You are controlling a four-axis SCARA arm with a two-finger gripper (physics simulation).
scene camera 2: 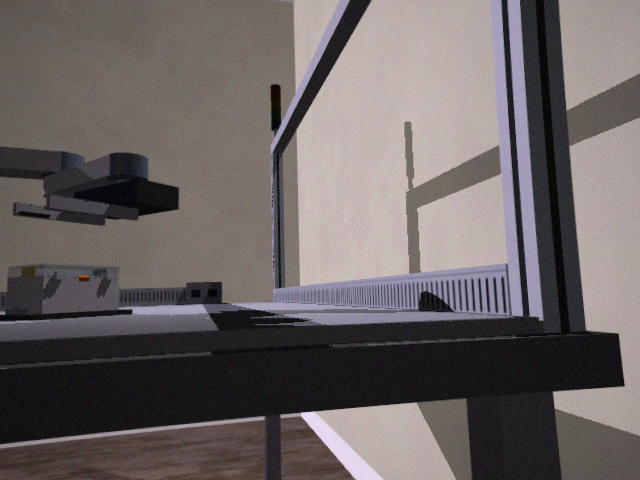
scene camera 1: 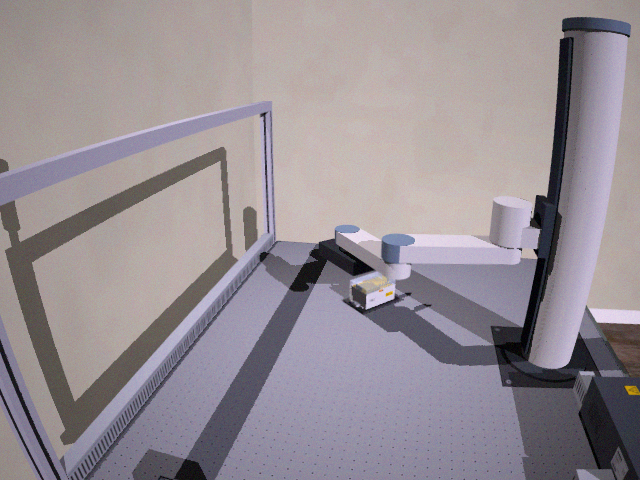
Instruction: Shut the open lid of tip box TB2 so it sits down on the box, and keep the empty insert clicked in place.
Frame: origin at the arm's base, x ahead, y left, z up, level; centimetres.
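Seen in the pictures: gripper, fingertip midpoint: (scene camera 2: 30, 205); arm's base, link origin: (scene camera 1: 544, 359).
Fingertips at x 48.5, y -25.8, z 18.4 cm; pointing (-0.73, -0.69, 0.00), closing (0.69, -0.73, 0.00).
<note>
Pixels of each thing's top centre, then the offset from my fingertips to it. "spot": a spot on its surface instead.
- Tip box TB2, top centre: (scene camera 2: 66, 266) (scene camera 1: 372, 280) dx +5.1, dy +0.2, dz -9.4 cm
- yellowish insert, top centre: (scene camera 2: 66, 268) (scene camera 1: 372, 280) dx +5.1, dy +0.2, dz -9.7 cm
- dark box, surface spot: (scene camera 1: 615, 413) spot: dx -53.4, dy +63.5, dz -5.6 cm
- small grey box, top centre: (scene camera 2: 204, 282) dx +26.5, dy +92.5, dz -9.6 cm
Tip box TB2 (scene camera 1: 379, 298) (scene camera 2: 62, 295), a whitish box with a small orange mark, stands upright on a dark base plate. Its clear lid (scene camera 1: 361, 277) (scene camera 2: 67, 268) lies level along the top in the scene camera 2 view, with no raised flap showing. A yellowish insert (scene camera 1: 373, 285) shows through the lid; whether it is clicked in cannot be made out. My gripper (scene camera 2: 41, 208) has two long flat fingers and is shut and empty. It hangs above the box, with a clear gap below it. In the scene camera 1 view the fingers are hidden behind the arm.
The arm's white column (scene camera 1: 584, 206) stands at the right. A metal frame (scene camera 1: 155, 134) (scene camera 2: 320, 67) rises along one side of the table, above a slotted duct (scene camera 1: 180, 346) (scene camera 2: 392, 287). A dark box (scene camera 1: 615, 413) is at the right front. A small grey box (scene camera 2: 204, 285) stands beyond TB2.
</note>
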